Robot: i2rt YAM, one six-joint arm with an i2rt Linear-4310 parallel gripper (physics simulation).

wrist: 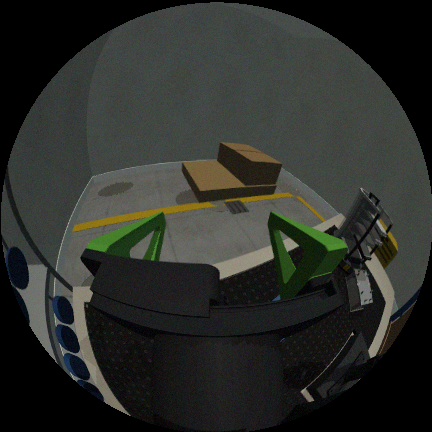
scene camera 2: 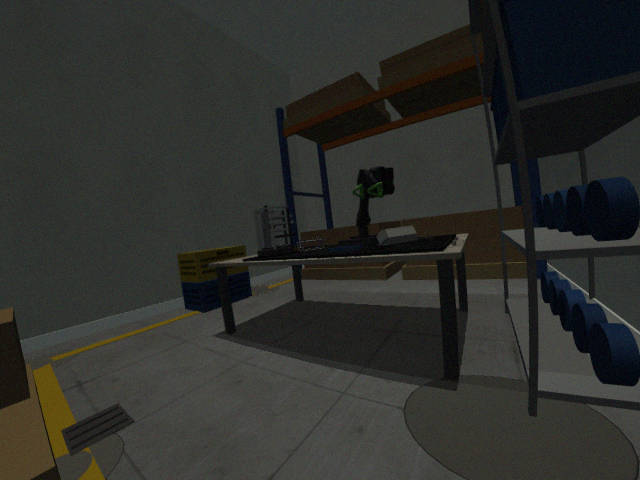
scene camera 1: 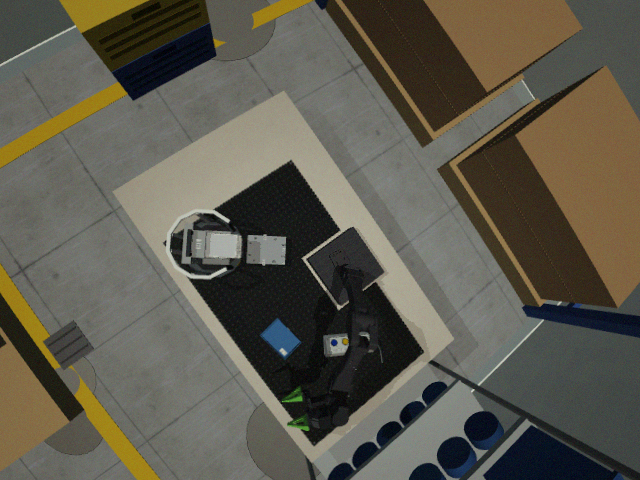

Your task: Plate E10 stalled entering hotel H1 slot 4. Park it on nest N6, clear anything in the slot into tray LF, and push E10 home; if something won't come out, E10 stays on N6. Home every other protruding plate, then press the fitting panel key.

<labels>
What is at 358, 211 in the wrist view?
A round plate rack.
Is my gripper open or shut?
Open.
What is my gripper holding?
Nothing.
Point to a blue pad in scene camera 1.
277, 334
</labels>
